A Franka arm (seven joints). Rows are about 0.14 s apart.
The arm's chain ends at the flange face. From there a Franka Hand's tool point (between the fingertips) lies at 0.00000 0.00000 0.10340 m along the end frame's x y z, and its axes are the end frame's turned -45 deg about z.
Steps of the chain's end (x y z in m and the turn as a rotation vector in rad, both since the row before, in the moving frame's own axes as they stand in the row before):
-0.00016 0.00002 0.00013 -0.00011 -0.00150 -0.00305
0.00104 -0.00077 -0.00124 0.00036 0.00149 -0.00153
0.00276 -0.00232 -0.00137 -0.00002 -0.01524 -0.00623
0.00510 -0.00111 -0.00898 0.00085 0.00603 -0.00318
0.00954 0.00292 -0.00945 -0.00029 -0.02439 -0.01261
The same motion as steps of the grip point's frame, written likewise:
-0.00025 -0.00020 0.00013 0.00098 -0.00114 -0.00305
0.00142 0.00027 -0.00124 -0.00080 0.00131 -0.00153
0.00247 -0.00080 -0.00138 0.01076 -0.01079 -0.00623
0.00489 0.00320 -0.00898 -0.00366 0.00486 -0.00318
0.00287 0.00706 -0.00948 0.01704 -0.01745 -0.01261

